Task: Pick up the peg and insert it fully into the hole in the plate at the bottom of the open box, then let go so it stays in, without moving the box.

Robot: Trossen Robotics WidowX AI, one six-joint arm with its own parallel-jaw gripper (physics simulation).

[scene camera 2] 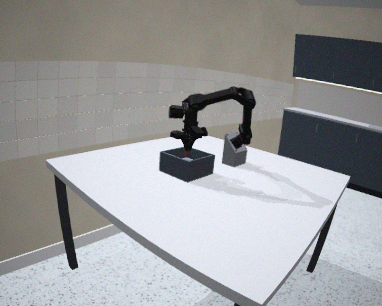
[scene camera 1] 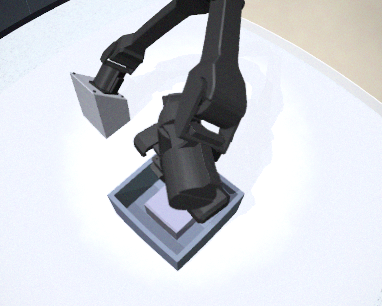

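Pixels of known places: gripper, fingertip midpoint: (scene camera 2: 188,151); arm's base, link origin: (scene camera 2: 235,143) (scene camera 1: 103,88).
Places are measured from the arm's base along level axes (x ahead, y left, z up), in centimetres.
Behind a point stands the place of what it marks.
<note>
The open box (scene camera 1: 142,229) @[x 30.5, y -19.2, z -2.4 cm] (scene camera 2: 173,166) @[x 40.3, y -10.7, z -7.2 cm] is dark blue-grey and stands on the table. The pale plate (scene camera 1: 169,212) @[x 31.1, y -12.2, z -6.4 cm] (scene camera 2: 188,159) @[x 27.6, y -11.5, z -6.6 cm] lies at its bottom; its hole is hidden beneath the arm in scene camera 1. My gripper (scene camera 2: 187,151) @[x 31.3, y -9.6, z -1.1 cm] points down at the box's opening, with its fingertips around rim height in scene camera 2. It is shut on the red peg (scene camera 2: 186,154) @[x 31.5, y -10.2, z -2.9 cm], of which a small part shows below the fingertips, just above the plate. Whether the peg's lower end touches the plate or is in the hole cannot be told. In scene camera 1 the arm hides the fingertips and the peg.
The arm's grey wedge-shaped base mount (scene camera 1: 98,109) @[x 3.9, y -5.1, z -0.6 cm] (scene camera 2: 234,153) @[x 4.8, y 2.4, z -4.5 cm] stands behind the box, apart from it. The arm arches from there over the box. The white table (scene camera 1: 300,225) @[x 56.3, y 4.5, z -12.2 cm] (scene camera 2: 210,225) @[x 66.2, y 26.8, z -12.2 cm] carries both. The wrist housing overhangs the box's walls in scene camera 1.
</note>
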